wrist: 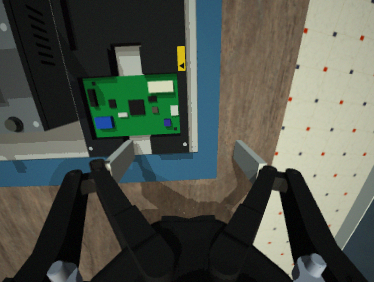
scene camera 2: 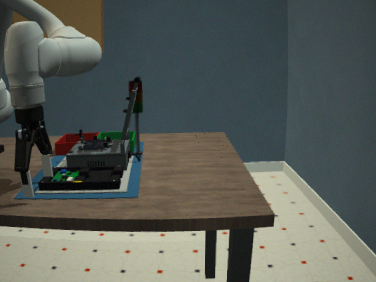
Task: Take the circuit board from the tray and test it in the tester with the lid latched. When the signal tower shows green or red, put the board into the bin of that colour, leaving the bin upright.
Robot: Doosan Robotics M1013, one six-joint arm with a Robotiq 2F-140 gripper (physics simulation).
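Frame: origin at the arm's base, x back, y left, z down, level; millimetres.
Where they show: gripper, between the fingertips: (wrist: 184,149) (scene camera 2: 39,185).
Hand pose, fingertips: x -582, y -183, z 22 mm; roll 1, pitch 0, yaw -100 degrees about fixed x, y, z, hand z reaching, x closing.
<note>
Each offset is from my fingertips to the centre of the thing. "*": to the spot under its first point. Level surfaces: height alone.
The green circuit board {dy +72, dx -44, dz -6 mm} (scene camera 2: 59,177) (wrist: 125,102) lies flat in the left end of the black tray {* dy +22, dx -116, dz -2 mm} (scene camera 2: 80,185) (wrist: 160,30) in the scene view. My gripper (scene camera 2: 38,175) (wrist: 184,149) is open and empty, fingers pointing down at that end of the tray. In the wrist view its left fingertip is just below the board and its right one is beyond the mat. The grey tester {* dy +171, dx -106, dz -32 mm} (scene camera 2: 97,157) (wrist: 42,95) stands behind the tray, its lid (scene camera 2: 129,112) raised. The signal tower {* dy +364, dx -189, dz -169 mm} (scene camera 2: 139,102) shows dull red and green sections; no lamp looks clearly lit. The red bin {dy +422, dx +84, dz -7 mm} (scene camera 2: 63,145) and green bin {* dy +396, dx -148, dz -26 mm} (scene camera 2: 132,141) stand upright.
The tray and tester stand on a pale board {* dy +1, dx -65, dz +11 mm} (wrist: 193,100) over a blue mat {dz +15 mm} (scene camera 2: 131,187) (wrist: 207,100). The bins are behind the tester. The wooden table {dz +17 mm} (scene camera 2: 190,185) (wrist: 250,60) extends right in the scene view to its edge. A yellow label {dy +24, dx -107, dz -11 mm} (wrist: 181,57) marks the tray.
</note>
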